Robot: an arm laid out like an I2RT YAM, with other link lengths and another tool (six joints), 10 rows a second.
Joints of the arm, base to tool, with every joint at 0 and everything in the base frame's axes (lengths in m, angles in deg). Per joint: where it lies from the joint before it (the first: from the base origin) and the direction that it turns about. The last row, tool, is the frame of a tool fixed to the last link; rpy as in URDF.
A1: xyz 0 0 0.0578 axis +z
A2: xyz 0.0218 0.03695 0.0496 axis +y
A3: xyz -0.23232 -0.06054 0 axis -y
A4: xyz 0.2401 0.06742 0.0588 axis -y
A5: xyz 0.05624 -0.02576 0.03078 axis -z
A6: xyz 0.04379 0 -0.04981 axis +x
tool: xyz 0.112 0.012 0.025 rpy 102.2 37.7 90
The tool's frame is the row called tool.
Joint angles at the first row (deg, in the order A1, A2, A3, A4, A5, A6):
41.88 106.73 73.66 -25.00 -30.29 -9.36
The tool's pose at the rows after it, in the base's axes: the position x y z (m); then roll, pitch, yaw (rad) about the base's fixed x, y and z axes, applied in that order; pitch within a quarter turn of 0, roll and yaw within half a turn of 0:
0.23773, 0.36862, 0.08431, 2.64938, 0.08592, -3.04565
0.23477, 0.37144, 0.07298, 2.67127, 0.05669, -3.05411
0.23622, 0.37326, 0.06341, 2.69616, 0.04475, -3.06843
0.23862, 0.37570, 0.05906, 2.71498, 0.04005, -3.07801
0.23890, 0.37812, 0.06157, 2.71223, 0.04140, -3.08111
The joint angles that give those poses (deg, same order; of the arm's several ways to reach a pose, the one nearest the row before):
43.29 108.50 74.60 -25.49 -28.18 -8.47
44.10 110.21 74.89 -25.51 -27.54 -7.08
44.56 111.89 75.60 -25.53 -26.31 -6.09
44.91 113.24 76.96 -26.20 -25.30 -5.50
45.18 113.29 77.56 -26.39 -25.16 -5.04

